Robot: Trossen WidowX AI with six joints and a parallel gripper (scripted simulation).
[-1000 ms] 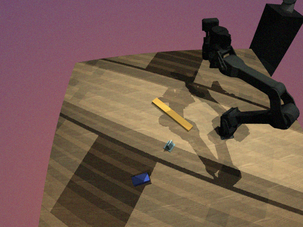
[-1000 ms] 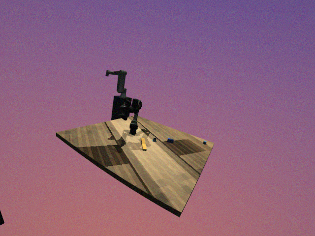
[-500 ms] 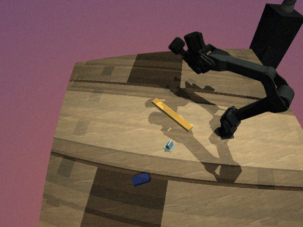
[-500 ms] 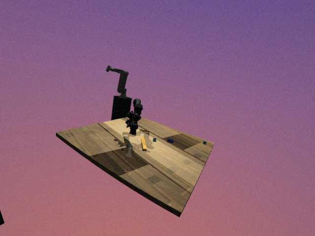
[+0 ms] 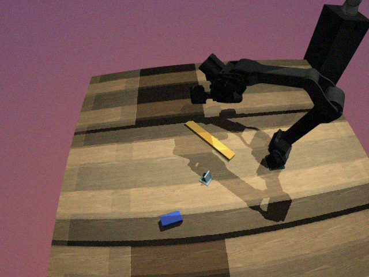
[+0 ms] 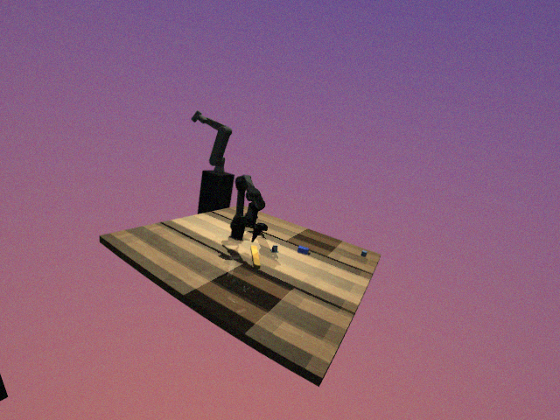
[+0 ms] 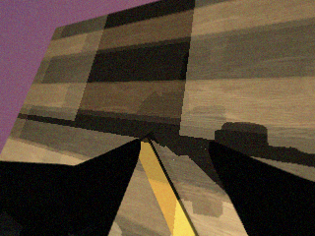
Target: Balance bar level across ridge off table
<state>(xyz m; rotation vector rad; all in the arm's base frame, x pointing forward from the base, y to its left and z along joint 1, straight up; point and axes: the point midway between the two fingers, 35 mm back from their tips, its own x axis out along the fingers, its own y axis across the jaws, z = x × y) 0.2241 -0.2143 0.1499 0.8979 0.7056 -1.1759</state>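
Now: gripper tip 110 mm above the bar, 100 mm to the right of it and 10 mm short of it. The rest, counted from my gripper tip: small blue cube (730 mm to the left, 510 mm ahead, 100 mm below); then blue oblong block (400 mm to the left, 170 mm ahead, 100 mm below).
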